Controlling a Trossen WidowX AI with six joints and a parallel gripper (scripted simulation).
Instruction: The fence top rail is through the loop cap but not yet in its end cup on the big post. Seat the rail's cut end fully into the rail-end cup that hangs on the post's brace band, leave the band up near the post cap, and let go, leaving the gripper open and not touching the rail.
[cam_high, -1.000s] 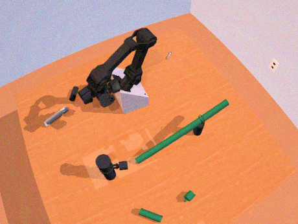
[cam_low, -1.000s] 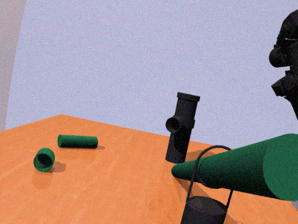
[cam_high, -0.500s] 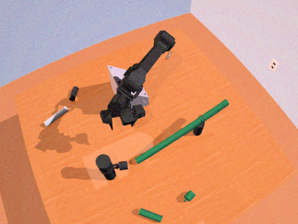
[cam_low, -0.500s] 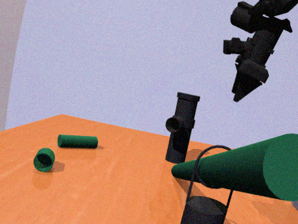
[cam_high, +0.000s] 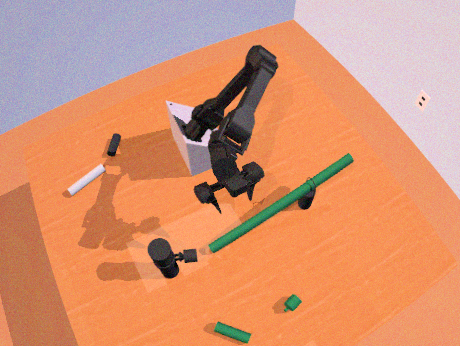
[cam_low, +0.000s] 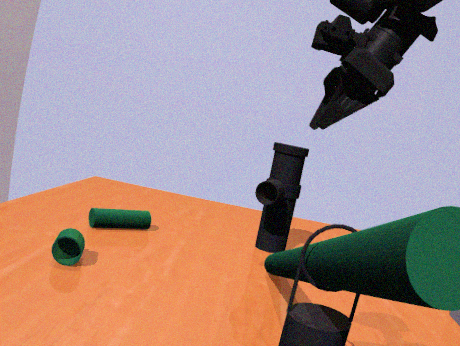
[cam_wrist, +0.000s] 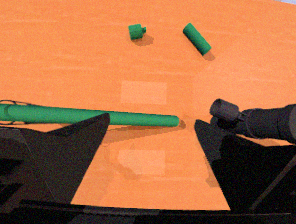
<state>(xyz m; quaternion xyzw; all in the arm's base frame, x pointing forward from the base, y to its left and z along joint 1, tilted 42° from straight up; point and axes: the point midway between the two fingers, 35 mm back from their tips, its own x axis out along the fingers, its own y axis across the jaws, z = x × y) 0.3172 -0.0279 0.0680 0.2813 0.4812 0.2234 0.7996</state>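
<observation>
The dark rail-end cup lies 180 mm to the right of my gripper tip, 120 mm below it and 50 mm ahead of it. Round my gripper tip: green cap (290 mm ahead, 220 mm below, 70 mm to the left); then white-grey tube (450 mm to the right, 410 mm behind, 220 mm below); then green pipe piece (300 mm ahead, 220 mm below, 130 mm to the right).
</observation>
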